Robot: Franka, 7 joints.
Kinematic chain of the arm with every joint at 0, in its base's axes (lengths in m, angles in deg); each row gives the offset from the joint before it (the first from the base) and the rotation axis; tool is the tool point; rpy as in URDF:
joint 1: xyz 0 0 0.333 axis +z
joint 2: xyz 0 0 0 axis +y
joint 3: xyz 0 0 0.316 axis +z
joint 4: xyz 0.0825 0 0 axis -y
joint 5: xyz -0.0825 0 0.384 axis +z
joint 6: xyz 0 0 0 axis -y
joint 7: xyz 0.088 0 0 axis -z
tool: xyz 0 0 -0.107 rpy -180 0 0
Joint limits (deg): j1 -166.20..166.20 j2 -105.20..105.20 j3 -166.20..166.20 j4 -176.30..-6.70 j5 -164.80..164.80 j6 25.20..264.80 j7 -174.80..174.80
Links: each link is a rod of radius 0.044 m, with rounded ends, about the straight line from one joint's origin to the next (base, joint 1, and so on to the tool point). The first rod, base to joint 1, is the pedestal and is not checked.
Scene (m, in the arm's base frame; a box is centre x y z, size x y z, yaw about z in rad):
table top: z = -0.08
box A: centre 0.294 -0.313 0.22 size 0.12 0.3 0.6 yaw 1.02
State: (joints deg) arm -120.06 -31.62 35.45 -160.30 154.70 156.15 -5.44
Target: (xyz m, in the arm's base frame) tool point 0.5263 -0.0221 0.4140
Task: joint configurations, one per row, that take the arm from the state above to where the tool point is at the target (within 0.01 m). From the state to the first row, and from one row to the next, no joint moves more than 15 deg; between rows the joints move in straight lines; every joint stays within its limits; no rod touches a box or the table.
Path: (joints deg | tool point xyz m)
1: -115.35 -28.48 27.90 -146.78 145.87 152.33 6.67 | 0.0045 -0.4130 0.4362
2: -110.64 -25.34 20.35 -133.25 137.04 148.51 18.78 | 0.0020 -0.4621 0.5471
3: -105.93 -22.20 12.80 -119.73 128.21 144.69 30.89 | -0.0149 -0.4877 0.6593
4: -101.22 -19.07 5.24 -106.21 119.38 140.88 43.00 | -0.0416 -0.4915 0.7659
5: -96.50 -15.93 -2.31 -92.68 110.55 137.06 55.11 | -0.0710 -0.4762 0.8624
6: -91.79 -12.79 -9.86 -79.16 101.72 133.24 67.22 | -0.0960 -0.4455 0.9461
7: -91.04 -15.77 3.04 -86.48 109.31 134.49 56.84 | 0.0372 -0.4564 0.9139
8: -90.28 -18.74 15.94 -93.81 116.91 135.74 46.46 | 0.1752 -0.4344 0.8696
9: -89.53 -21.72 28.83 -101.14 124.50 137.00 36.08 | 0.3044 -0.3809 0.8096
10: -88.77 -24.70 41.73 -108.46 132.09 138.25 25.70 | 0.4126 -0.3020 0.7318
11: -88.02 -27.68 54.63 -115.79 139.68 139.50 15.32 | 0.4893 -0.2078 0.6368
12: -87.26 -30.65 67.53 -123.11 147.27 140.75 4.94 | 0.5279 -0.1102 0.5287
13: -86.51 -33.63 80.42 -130.44 154.86 142.00 -5.44 | 0.5263 -0.0221 0.4140

